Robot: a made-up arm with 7 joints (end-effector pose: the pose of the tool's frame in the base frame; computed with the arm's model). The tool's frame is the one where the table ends.
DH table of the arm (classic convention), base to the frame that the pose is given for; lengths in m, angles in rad. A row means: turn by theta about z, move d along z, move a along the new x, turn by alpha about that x. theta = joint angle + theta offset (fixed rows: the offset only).
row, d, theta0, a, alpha
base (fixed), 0, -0.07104, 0, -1.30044
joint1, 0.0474, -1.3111, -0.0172, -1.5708
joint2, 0, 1.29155, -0.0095, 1.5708
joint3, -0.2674, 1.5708, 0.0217, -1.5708
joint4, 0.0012, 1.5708, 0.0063, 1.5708
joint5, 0.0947, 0, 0, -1.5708
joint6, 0, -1.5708, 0.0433, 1.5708
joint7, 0, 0, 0, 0
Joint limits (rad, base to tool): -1.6..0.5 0..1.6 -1.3..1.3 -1.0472..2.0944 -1.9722..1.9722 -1.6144..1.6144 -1.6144..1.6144
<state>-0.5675 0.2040 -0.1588 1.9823 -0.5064 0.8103 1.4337</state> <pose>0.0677 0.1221 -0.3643 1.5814 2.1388 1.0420</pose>
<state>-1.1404 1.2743 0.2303 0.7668 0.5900 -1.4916 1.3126</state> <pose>0.2317 0.2972 0.0617 0.6009 -2.0870 0.5213</pose>
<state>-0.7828 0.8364 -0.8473 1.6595 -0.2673 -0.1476 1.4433</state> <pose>0.2096 0.3230 -0.2242 1.6814 0.0553 1.4114</pose>
Working (the frame after each row of the table, in the pose's form):
after base (fixed): 0.0000 0.0000 0.0000 -1.2999 0.0462 -0.0607
after joint1: 0.0121 0.0489 -0.0017 -1.5079 0.4121 -2.6396
after joint2: 0.0101 0.0557 0.0046 1.0504 0.1773 -1.4246
after joint3: 0.1523 0.2215 -0.1510 -0.5173 0.3943 -0.6579
after joint4: 0.1481 0.2257 -0.1486 1.0278 2.4682 1.4334
after joint5: 0.1866 0.2949 -0.2006 0.2139 0.7534 2.5328
after joint6: 0.2096 0.3230 -0.2242 1.0985 1.0327 0.2846

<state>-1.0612 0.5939 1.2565 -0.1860 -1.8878 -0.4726 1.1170</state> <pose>0.1916 0.2916 -0.0451 -2.5031 -1.0580 0.3184</pose>
Working (the frame after each row of the table, in the pose's form):
after base (fixed): 0.0000 0.0000 0.0000 -1.2999 0.0462 -0.0607
after joint1: 0.0158 0.0479 0.0011 -1.1404 0.4288 -2.8568
after joint2: 0.0143 0.0562 0.0055 1.0635 -0.2414 -1.4776
after joint3: 0.2067 0.1863 -0.1287 -1.3003 -1.6656 0.0496
after joint4: 0.2104 0.1904 -0.1320 -0.7199 0.2128 0.7656
after joint5: 0.2032 0.2532 -0.0615 -1.9693 0.4800 -1.2739
after joint6: 0.1916 0.2916 -0.0451 -1.5376 -2.1888 -0.0276

